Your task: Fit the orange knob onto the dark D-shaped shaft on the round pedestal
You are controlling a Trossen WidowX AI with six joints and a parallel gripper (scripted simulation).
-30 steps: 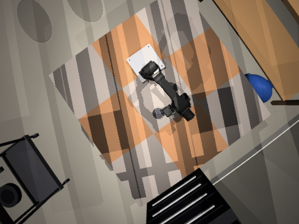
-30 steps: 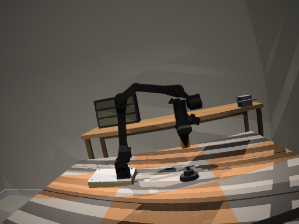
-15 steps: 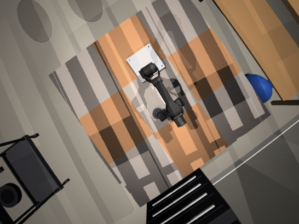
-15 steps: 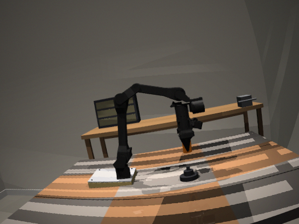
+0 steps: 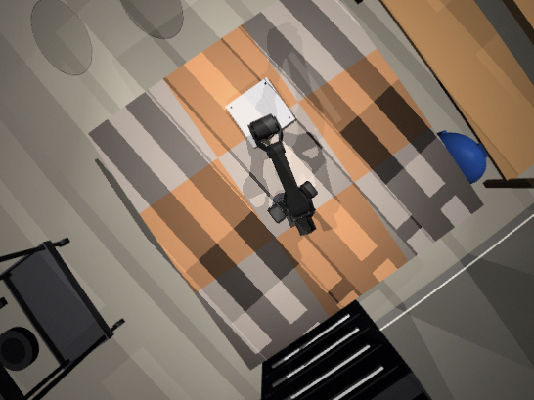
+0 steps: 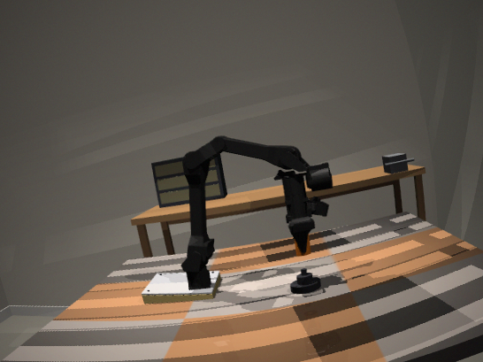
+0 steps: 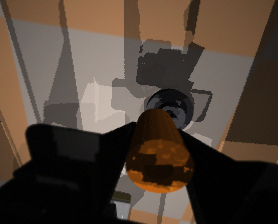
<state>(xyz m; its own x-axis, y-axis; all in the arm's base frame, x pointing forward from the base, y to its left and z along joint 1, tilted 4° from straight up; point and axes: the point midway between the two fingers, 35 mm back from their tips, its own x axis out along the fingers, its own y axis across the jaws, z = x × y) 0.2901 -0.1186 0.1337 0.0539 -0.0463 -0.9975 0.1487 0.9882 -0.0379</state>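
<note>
My gripper tip is now 70 mm above the round dark pedestal, 30 mm to the left of it and 10 mm past it. The rest, counted from my gripper tip: orange knob 20 mm above.
</note>
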